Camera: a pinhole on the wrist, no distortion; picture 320 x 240 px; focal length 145.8 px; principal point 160.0 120.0 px. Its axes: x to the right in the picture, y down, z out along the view. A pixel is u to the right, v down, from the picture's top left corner.
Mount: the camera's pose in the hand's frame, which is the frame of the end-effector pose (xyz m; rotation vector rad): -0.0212 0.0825 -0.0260 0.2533 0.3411 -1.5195
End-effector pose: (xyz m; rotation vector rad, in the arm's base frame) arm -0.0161 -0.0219 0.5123 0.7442 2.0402 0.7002
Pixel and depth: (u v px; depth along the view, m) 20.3 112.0 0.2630
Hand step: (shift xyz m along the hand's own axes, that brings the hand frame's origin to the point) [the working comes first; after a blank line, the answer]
In the camera's frame: -0.2520 -0.0144 0.2630

-0.0245 0.2184 0.3122
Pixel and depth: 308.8 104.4 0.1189
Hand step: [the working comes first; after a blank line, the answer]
In the camera's frame: 0.1213 -0.0127 0.1189

-0.0244 -0.0746 0.0397
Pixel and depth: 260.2 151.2 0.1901
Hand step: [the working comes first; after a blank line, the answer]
In the camera's frame: 0.1306 0.0407 0.1901

0.0334 -0.1075 0.0996
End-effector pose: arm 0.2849 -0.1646 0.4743 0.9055 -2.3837 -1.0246
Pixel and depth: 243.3 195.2 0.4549
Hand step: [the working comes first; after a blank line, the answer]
In the camera's frame: 0.2599 0.2346 0.4549

0.2454 -0.3177 0.2875
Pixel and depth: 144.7 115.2 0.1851
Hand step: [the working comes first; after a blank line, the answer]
In the camera's frame: -0.0194 -0.0061 0.1851

-0.0165 0.0318 0.1531
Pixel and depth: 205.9 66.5 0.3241
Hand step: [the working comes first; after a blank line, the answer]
In the camera's frame: 0.1020 -0.1189 0.3241

-0.1183 -0.1369 0.2423
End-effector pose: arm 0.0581 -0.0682 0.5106 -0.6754 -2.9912 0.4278
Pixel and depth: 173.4 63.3 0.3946
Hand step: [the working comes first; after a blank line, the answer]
In the camera's frame: 0.0363 -0.1535 0.3946

-0.1498 -0.1034 0.3338
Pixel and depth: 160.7 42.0 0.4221
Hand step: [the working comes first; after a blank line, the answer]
In the camera's frame: 0.0020 -0.2258 0.4221

-0.2210 -0.0847 0.3756
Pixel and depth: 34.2 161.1 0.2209
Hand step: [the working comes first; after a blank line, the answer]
In the camera's frame: -0.1906 0.0623 0.2209

0.0507 0.1801 0.2466
